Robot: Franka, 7 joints.
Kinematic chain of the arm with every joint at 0, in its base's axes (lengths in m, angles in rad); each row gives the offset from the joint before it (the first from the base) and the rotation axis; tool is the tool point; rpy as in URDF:
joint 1: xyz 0 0 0.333 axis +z
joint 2: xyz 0 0 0 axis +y
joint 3: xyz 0 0 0.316 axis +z
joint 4: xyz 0.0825 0 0 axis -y
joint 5: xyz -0.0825 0 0.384 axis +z
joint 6: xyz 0 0 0 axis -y
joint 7: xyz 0.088 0 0 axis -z
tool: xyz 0 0 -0.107 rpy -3.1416 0 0
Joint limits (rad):
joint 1: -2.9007..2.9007
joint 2: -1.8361..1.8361
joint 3: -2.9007..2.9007
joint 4: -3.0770..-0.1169
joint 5: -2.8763..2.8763
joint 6: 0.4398..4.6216
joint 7: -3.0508..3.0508
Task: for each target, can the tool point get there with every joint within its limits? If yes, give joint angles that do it. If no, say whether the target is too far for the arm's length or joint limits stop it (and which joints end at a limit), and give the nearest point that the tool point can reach.
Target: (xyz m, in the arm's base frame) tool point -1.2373 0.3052 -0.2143
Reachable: no: too far | nearest point -0.7653 0.1888 -0.0055 | short by 0.529 m
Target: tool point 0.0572 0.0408 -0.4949
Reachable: no: joint limits stop it (at a limit: joint 2) | nearest point 0.0988 0.0704 -0.3355 | short by 0.167 m
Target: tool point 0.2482 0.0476 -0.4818
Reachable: no: joint limits stop it (at a limit: joint 2) | nearest point 0.2538 0.0487 -0.3602 | short by 0.122 m
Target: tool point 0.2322 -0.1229 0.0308
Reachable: yes | joints 1.0935 1.1913 -0.6607 -2.6909 1.5770 2.7146 0.9141
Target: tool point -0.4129 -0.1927 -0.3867
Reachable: no: joint limits stop it (at a limit: joint 2) | nearest point -0.3990 -0.1862 -0.3370 | short by 0.052 m
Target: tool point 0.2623 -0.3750 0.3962
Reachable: yes | joints -1.8010 0.4037 0.6306 -2.0595 -1.9638 4.2577 -0.7226
